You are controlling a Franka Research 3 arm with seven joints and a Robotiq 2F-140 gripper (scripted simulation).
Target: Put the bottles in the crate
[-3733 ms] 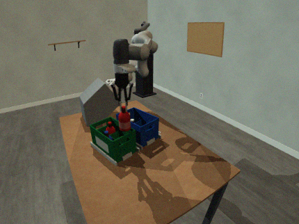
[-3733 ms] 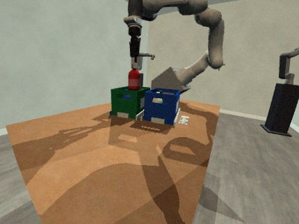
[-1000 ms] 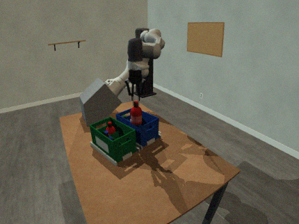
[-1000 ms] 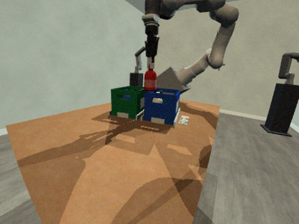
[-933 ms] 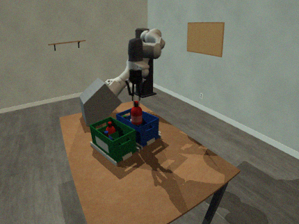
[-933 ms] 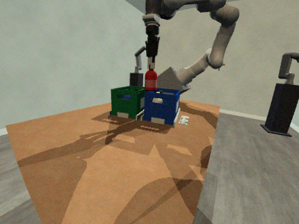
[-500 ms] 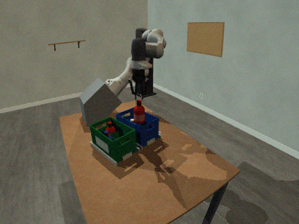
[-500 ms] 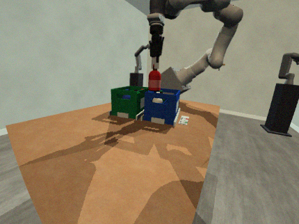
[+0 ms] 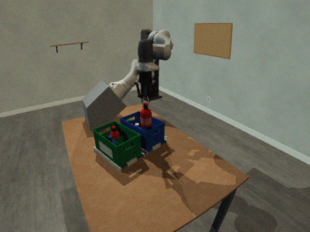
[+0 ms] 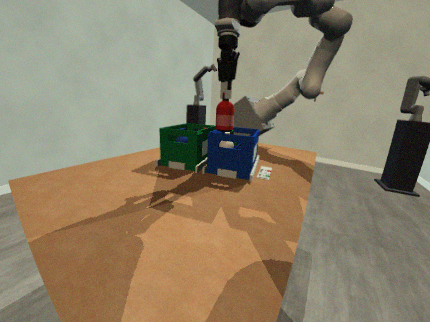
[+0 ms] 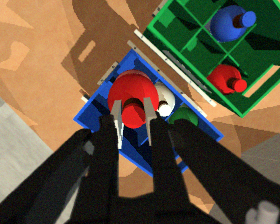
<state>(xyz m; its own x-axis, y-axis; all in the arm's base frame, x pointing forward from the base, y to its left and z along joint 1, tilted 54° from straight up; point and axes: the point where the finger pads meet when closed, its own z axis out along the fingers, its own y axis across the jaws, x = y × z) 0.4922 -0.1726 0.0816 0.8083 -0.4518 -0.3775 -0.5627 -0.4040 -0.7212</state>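
Now: hand 9 cm past the white bottle, 2 cm to the left of it and 26 cm above it. The rest, counted from my hand: green crate 5 cm behind, 20 cm to the right, 26 cm below; then green bottle 17 cm behind, 3 cm to the right, 26 cm below; then blue crate 9 cm behind, 3 cm to the left, 26 cm below.
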